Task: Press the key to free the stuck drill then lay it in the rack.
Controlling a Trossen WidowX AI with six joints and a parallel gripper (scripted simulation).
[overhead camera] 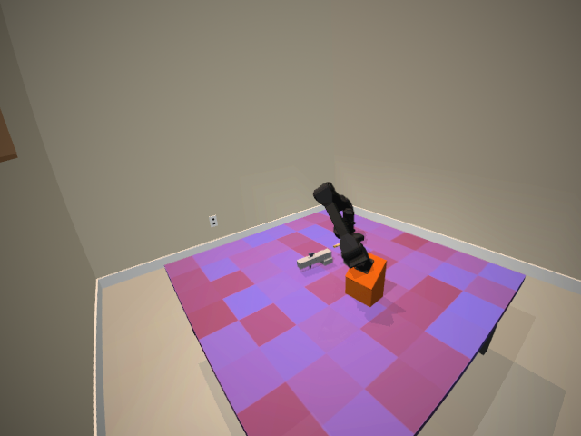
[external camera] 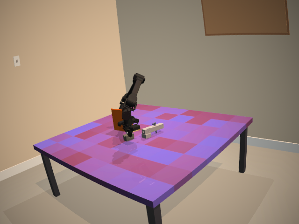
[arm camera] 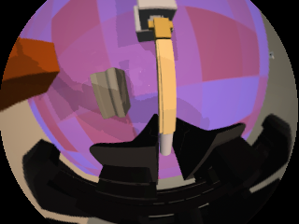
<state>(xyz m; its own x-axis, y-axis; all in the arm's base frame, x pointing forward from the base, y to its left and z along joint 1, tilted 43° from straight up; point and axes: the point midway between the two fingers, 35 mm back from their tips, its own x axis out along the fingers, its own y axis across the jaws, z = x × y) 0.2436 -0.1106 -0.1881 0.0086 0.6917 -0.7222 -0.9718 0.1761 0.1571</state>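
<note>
The drill is 40 mm to the left of my gripper tip, 30 mm above it and 10 mm ahead of it. The rest, counted from my gripper tip: grey rack block: 60 mm behind, 50 mm to the left, 30 mm below; dark key: 220 mm to the left, 60 mm ahead; fixture block: 190 mm to the left, 50 mm ahead, 10 mm below.
</note>
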